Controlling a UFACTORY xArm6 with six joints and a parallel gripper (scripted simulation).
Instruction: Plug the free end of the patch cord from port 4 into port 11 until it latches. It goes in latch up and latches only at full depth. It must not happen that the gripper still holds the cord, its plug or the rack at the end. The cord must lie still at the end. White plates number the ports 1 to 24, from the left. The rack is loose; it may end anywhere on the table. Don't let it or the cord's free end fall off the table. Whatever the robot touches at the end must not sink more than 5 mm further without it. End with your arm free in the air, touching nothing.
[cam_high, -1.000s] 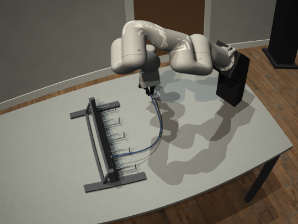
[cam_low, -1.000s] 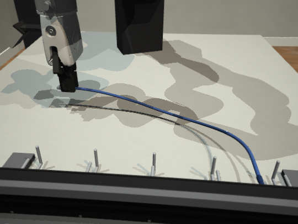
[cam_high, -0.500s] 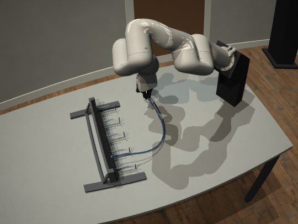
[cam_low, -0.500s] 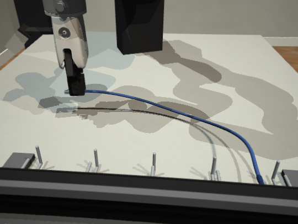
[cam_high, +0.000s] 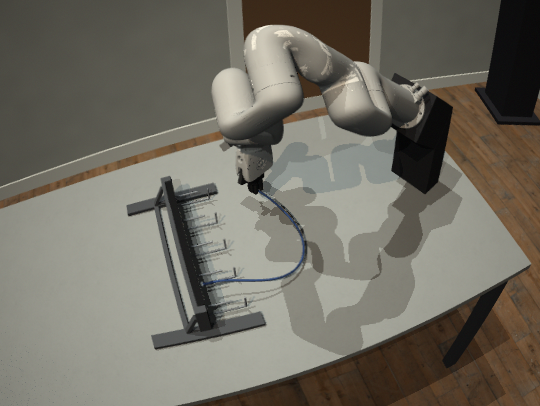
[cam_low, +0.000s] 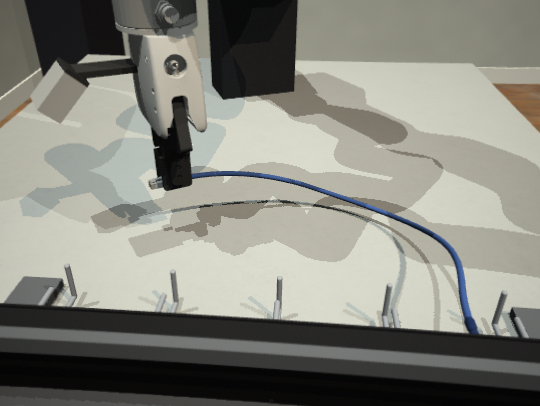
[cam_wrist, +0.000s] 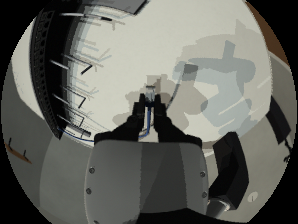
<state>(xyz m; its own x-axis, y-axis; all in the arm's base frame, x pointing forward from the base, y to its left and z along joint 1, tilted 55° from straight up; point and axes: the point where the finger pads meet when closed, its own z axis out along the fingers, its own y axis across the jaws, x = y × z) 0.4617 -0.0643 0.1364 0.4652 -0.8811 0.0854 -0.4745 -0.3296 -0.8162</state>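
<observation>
Now: hand 1 cm to the left of the plug, 1 cm short of it and 1 cm above it.
</observation>
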